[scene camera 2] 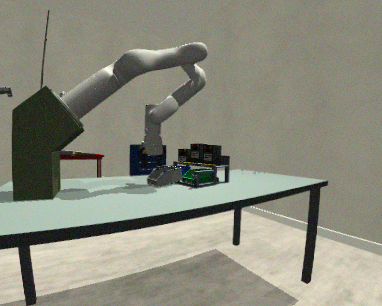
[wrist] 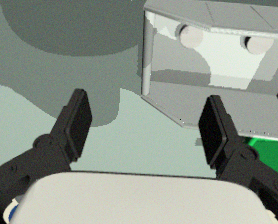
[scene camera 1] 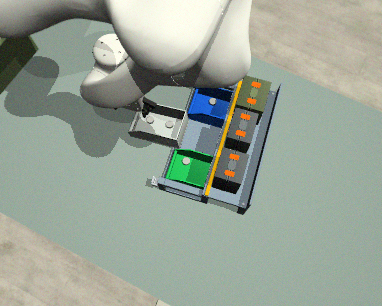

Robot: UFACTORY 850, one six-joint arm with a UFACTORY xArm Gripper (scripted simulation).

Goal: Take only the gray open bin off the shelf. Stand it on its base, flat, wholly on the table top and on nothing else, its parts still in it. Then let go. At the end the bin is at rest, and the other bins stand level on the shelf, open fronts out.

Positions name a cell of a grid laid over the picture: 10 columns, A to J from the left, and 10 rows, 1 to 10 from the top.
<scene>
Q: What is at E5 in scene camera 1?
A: A gray open bin.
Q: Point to a gray open bin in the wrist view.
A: At G4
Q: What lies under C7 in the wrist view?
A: The gripper.
</scene>
